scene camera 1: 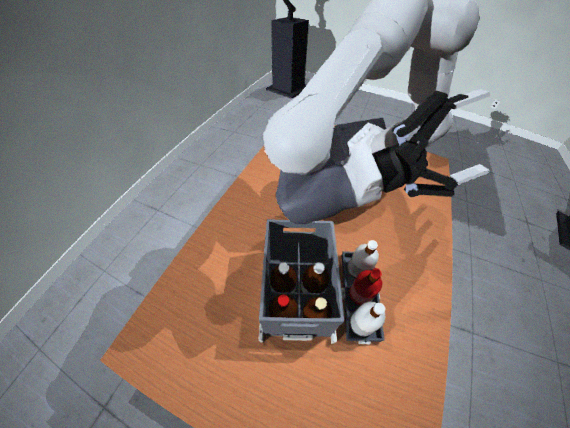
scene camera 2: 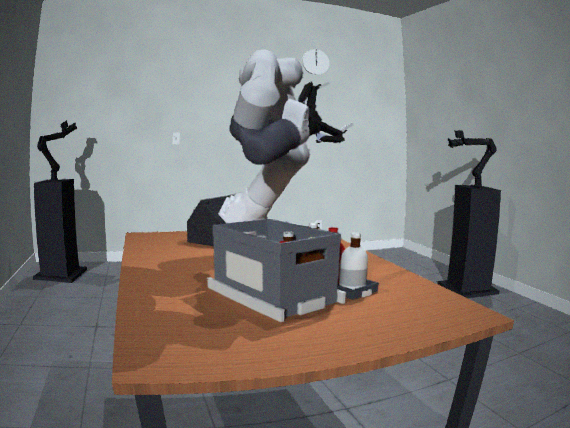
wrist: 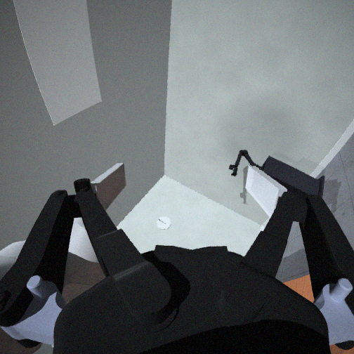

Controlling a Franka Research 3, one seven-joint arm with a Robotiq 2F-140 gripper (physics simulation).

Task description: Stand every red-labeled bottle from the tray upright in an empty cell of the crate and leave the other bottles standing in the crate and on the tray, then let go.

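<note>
The red-labeled bottle [scene camera 1: 365, 290] [scene camera 2: 333, 230] stands in the middle of the tray [scene camera 1: 378, 337] [scene camera 2: 356, 293], between a white-labeled bottle [scene camera 1: 367, 321] [scene camera 2: 354, 262] at the near end and another pale-labeled bottle [scene camera 1: 363, 260] at the far end. The grey crate [scene camera 1: 300, 327] [scene camera 2: 310, 282] stands beside the tray. Its four nearer cells hold brown bottles, with white caps [scene camera 1: 283, 268] [scene camera 1: 318, 269], a red cap [scene camera 1: 283, 301] and a cream cap [scene camera 1: 321, 303]; the two cells toward the arm's base look empty. My gripper [scene camera 1: 471, 136] [scene camera 2: 336, 106] [wrist: 185, 175] is open and empty, high above the table, pointing sideways away from the crate and tray.
The wooden table [scene camera 1: 310, 385] [scene camera 2: 320, 350] carries the crate, the tray and the arm's dark base [scene camera 2: 202, 220]. The arm's grey wrist section [scene camera 1: 315, 195] [scene camera 2: 270, 142] hangs above the table behind the crate. Dark pedestals [scene camera 2: 54, 225] [scene camera 2: 475, 235] stand on the floor beyond both table sides.
</note>
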